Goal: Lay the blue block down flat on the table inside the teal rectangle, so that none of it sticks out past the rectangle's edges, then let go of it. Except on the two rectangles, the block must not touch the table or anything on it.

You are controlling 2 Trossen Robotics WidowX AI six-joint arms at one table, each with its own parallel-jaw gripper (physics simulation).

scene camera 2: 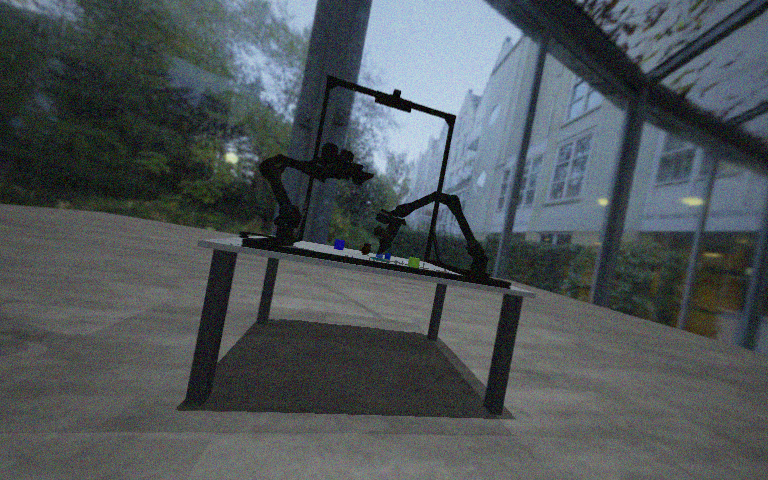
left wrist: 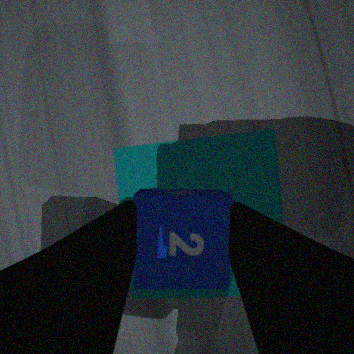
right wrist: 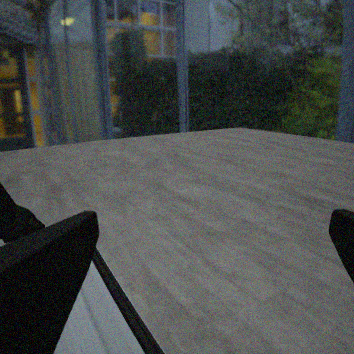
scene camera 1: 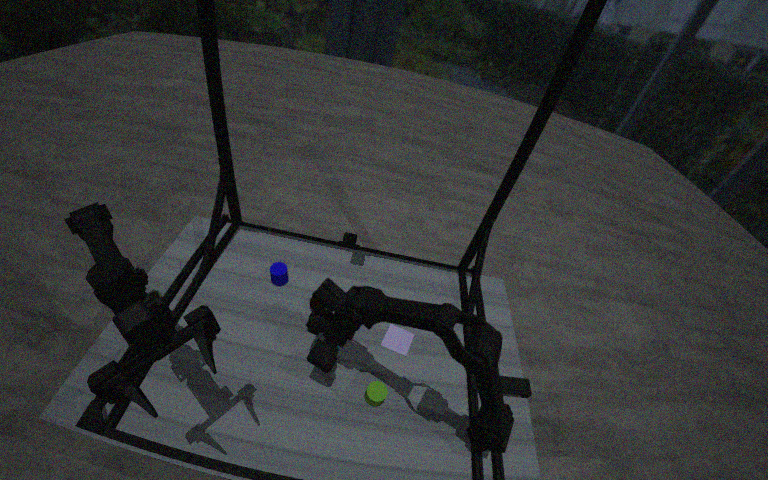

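Seen in the pictures: left gripper, fingertip midpoint: (scene camera 2: pixel 377 254) (left wrist: pixel 181 212); right gripper, fingertip midpoint: (scene camera 2: pixel 368 171) (right wrist: pixel 214 222) (scene camera 1: pixel 186 393); left arm's base, origin of the base link: (scene camera 2: pixel 477 275) (scene camera 1: pixel 484 436); right arm's base, origin of the base link: (scene camera 2: pixel 283 240).
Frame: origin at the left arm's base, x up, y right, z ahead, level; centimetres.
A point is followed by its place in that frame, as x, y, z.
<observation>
The blue block (left wrist: pixel 215 270) @(0.8, 28.5, 36.1), marked with a 2, is clamped between my left gripper's fingers. My left gripper (left wrist: pixel 181 212) @(0.3, 28.3, 38.3) (scene camera 2: pixel 383 250) @(0.3, 28.3, 38.3) is shut on it and points down. In the left wrist view the block overlaps the lower-left part of the teal rectangle (left wrist: pixel 135 172) @(-1.8, 26.9, 40.7), with a thin teal strip along its lower edge. Its exact height above the table cannot be told. In scene camera 1 the left arm hides block and rectangle. My right gripper (scene camera 1: pixel 185 393) @(32.5, 8.3, 59.0) (scene camera 2: pixel 369 176) @(32.5, 8.3, 59.0) (right wrist: pixel 214 222) @(32.5, 8.3, 59.0) is open and empty, raised well away at the left of scene camera 1.
A lime cylinder (scene camera 1: pixel 376 392) @(2.5, 15.0, 25.8) (scene camera 2: pixel 414 262) @(0.5, 13.1, 26.8) and a lavender rectangle (scene camera 1: pixel 397 339) @(-1.8, 30.9, 15.9) lie near the left arm. A blue cylinder (scene camera 1: pixel 278 274) @(3.5, 52.3, 50.1) (scene camera 2: pixel 339 244) @(1.0, 52.0, 51.0) stands farther back. A dark object (scene camera 2: pixel 366 248) @(1.8, 41.5, 39.1) and a small blue patch (scene camera 2: pixel 387 256) @(-0.4, 35.1, 28.9) show near the left gripper.
</observation>
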